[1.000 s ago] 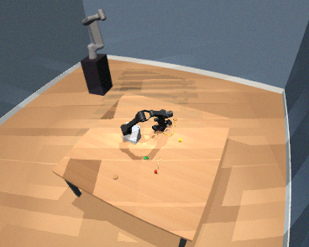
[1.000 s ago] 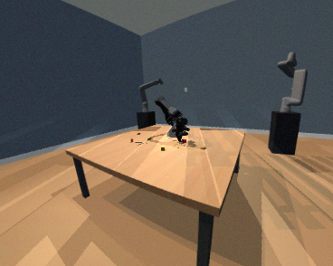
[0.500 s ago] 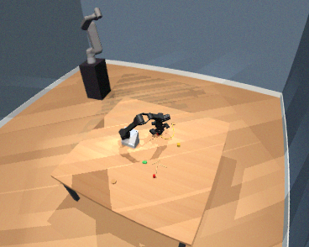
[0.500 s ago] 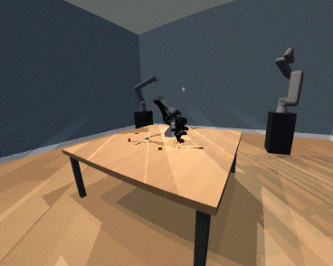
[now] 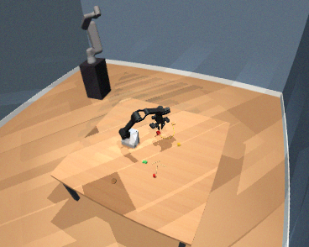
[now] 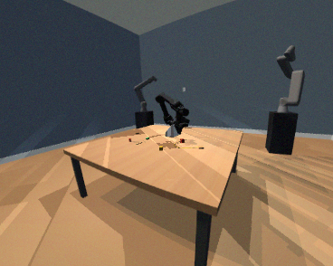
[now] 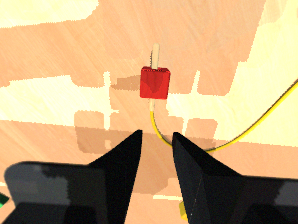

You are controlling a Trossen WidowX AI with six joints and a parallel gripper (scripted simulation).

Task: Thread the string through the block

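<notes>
Now: gripper tip 70 mm above the red block, 20 mm to the right of it and 20 mm past it. Round my gripper tip: green piece: 350 mm to the right, 70 mm below, 30 mm behind; thin wooden stick: 70 mm below, 10 mm to the left, 10 mm behind; yellow cube: 200 mm ahead, 70 mm to the right, 70 mm below.
</notes>
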